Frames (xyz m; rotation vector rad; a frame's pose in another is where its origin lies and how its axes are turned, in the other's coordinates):
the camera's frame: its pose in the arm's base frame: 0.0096 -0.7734 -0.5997 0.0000 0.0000 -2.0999
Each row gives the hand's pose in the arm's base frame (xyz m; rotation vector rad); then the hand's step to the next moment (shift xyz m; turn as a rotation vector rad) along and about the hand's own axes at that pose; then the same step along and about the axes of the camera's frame.
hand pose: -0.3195 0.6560 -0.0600 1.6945 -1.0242 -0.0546
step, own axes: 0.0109 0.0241 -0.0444 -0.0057 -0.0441 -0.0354
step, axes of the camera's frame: -0.0303 -0.0003 0.0418 -0.0479 0.0190 -0.0239
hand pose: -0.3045 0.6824 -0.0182 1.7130 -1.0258 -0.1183
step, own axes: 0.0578 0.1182 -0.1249 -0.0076 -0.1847 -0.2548
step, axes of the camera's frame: -0.0593 0.0070 0.1713 -0.2930 0.1036 -0.0500
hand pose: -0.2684 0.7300 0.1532 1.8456 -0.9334 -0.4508
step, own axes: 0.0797 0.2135 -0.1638 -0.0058 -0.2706 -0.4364
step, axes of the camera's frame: -0.0279 0.0679 0.2709 -0.4813 0.1735 -0.0443
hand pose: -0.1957 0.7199 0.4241 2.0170 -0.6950 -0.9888
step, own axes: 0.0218 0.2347 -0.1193 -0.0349 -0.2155 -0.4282
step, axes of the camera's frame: 0.0453 0.1181 0.2319 -0.4553 0.1538 0.0095
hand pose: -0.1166 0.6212 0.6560 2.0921 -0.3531 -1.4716
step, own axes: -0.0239 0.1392 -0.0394 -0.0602 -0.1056 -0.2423
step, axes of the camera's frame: 0.0566 0.0810 0.1083 -0.2572 0.0720 0.0463
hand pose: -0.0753 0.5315 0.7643 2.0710 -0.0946 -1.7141
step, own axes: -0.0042 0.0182 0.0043 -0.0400 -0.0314 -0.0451
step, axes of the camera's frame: 0.0144 0.0074 0.0102 -0.0605 -0.0046 0.0306
